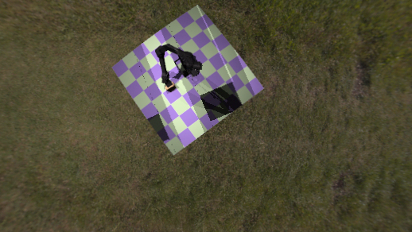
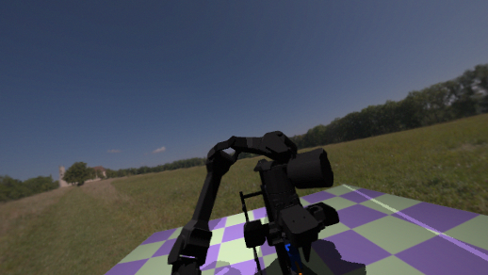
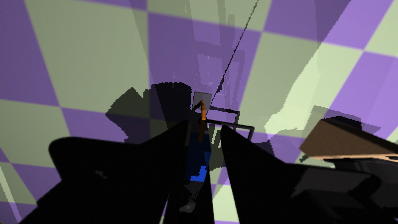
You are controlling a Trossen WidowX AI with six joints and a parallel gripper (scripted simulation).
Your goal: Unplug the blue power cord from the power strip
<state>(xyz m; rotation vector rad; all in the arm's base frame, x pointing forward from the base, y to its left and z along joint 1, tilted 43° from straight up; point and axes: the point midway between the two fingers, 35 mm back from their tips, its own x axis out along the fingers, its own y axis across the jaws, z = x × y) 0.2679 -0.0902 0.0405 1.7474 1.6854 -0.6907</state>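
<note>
Now: gripper tip 7 cm to the right of the blue plug, 1 cm past it and 1 cm above it.
</note>
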